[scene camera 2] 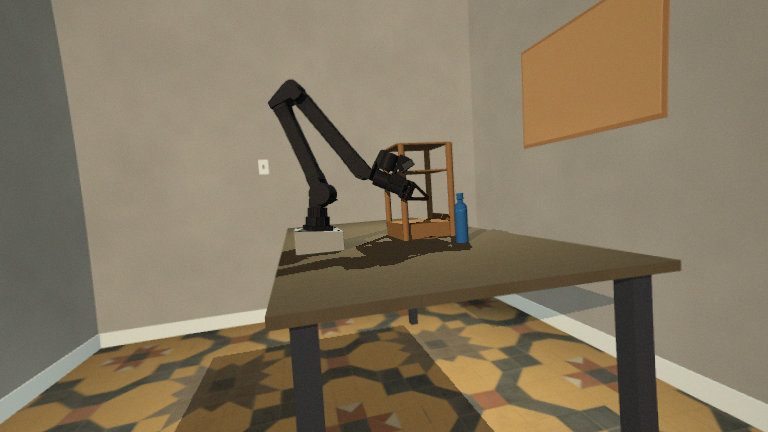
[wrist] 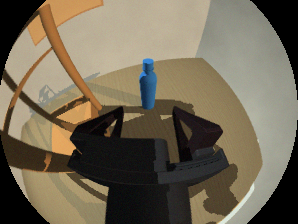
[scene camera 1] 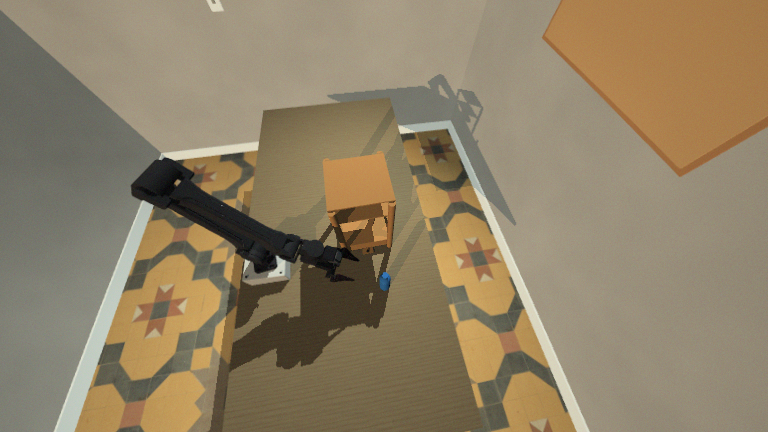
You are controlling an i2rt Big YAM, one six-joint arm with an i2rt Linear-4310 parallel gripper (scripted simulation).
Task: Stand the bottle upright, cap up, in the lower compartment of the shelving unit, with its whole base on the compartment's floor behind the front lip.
I see my gripper (wrist: 148, 110) and a wooden shelving unit (scene camera 1: 360, 201).
The wooden shelving unit shows as well in scene camera 2 (scene camera 2: 437, 225).
